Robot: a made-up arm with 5 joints.
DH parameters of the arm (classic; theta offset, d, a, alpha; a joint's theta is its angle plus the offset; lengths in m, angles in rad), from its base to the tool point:
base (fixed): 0 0 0.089 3.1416
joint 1: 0 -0.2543 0.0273 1.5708
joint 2: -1.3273 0 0.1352 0
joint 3: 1.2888 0 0.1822 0
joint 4: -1.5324 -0.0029 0 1.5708
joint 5: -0.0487 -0.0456 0 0
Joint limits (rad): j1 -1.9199..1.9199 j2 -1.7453..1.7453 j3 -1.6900..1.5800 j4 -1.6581..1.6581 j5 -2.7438..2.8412
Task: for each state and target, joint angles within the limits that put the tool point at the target. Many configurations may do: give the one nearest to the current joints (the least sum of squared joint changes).
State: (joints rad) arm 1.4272 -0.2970 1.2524 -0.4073 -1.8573
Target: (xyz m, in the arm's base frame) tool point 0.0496 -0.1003 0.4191
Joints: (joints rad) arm 1.9182 -1.3073 0.9936 -0.6069 -1.8573
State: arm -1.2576 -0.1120 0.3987 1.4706 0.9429
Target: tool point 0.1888 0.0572 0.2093
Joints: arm -0.5457 -0.0072 1.0605 1.5929 0.9429
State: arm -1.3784 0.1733 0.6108 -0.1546 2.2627
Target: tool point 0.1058 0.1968 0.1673
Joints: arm -1.5003 0.2863 0.8723 -0.1037 2.2627
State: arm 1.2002 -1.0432 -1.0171 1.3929 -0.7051
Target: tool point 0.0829 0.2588 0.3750
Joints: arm 1.5584 -1.6567 -1.1197 1.6581 -0.7051
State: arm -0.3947 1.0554 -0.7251 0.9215 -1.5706
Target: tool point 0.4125 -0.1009 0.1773
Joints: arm 0.2938 1.0838 -0.6796 0.9412 -1.5706
